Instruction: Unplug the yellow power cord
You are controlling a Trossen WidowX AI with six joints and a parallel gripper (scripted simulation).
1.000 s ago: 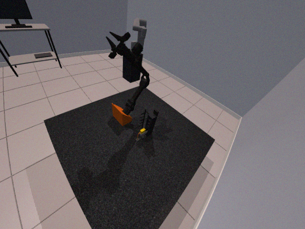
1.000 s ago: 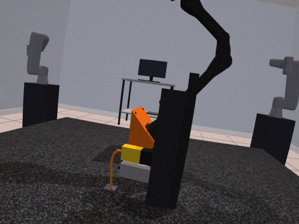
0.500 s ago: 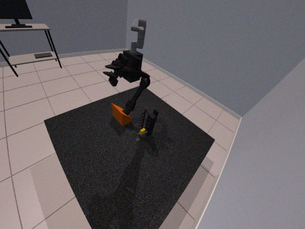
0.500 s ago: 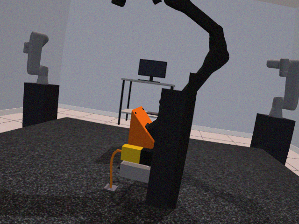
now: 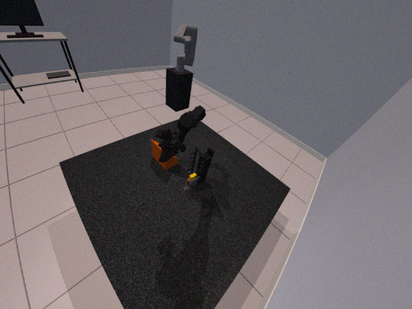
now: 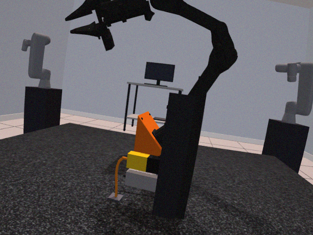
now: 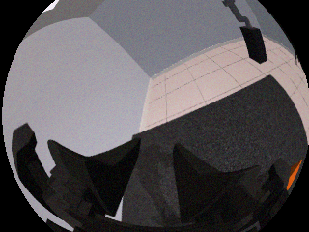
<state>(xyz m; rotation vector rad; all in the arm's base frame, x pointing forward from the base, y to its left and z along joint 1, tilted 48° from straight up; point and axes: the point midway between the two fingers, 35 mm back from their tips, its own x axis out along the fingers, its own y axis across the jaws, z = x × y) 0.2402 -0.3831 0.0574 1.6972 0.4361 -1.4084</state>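
Right now my gripper tip is 290 mm above the yellow plug, 250 mm to the right of it and 20 mm short of it.
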